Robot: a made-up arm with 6 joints.
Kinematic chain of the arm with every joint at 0, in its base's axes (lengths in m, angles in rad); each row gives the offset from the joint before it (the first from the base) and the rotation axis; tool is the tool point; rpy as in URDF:
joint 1: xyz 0 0 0.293 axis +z
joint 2: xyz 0 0 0 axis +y
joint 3: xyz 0.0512 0 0.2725 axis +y
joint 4: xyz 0.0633 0 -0.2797 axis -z
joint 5: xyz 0 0 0 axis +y
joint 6: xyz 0.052 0 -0.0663 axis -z
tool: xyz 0 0 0 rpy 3.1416 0 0
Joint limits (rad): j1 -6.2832..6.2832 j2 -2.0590..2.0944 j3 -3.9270..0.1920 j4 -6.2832..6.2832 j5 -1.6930..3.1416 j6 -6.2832..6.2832
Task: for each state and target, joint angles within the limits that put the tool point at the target. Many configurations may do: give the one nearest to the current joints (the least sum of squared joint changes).
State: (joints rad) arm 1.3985 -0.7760 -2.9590 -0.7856 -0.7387 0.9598
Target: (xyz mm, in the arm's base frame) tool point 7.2 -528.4 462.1
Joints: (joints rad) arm 1.6896 -1.0693 -3.2464 -0.7202 -0.8499 0.9598
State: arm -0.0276 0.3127 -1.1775 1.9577 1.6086 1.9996
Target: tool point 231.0 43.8 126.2
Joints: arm -0.0714 0.6858 -0.4931 1.8560 1.5043 1.9996
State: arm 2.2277 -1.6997 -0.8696 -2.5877 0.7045 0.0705
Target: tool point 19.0 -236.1 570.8
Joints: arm 1.7165 -2.0590 -0.8925 -2.5497 0.3294 0.0705
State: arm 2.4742 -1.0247 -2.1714 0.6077 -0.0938 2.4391
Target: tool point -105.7 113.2 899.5
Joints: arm 2.4841 -0.2004 -2.2124 0.5709 0.0839 2.4391
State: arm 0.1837 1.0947 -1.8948 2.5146 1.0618 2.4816
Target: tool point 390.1 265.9 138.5
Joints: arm 0.5568 0.8797 -1.3118 2.4542 1.0395 2.4816
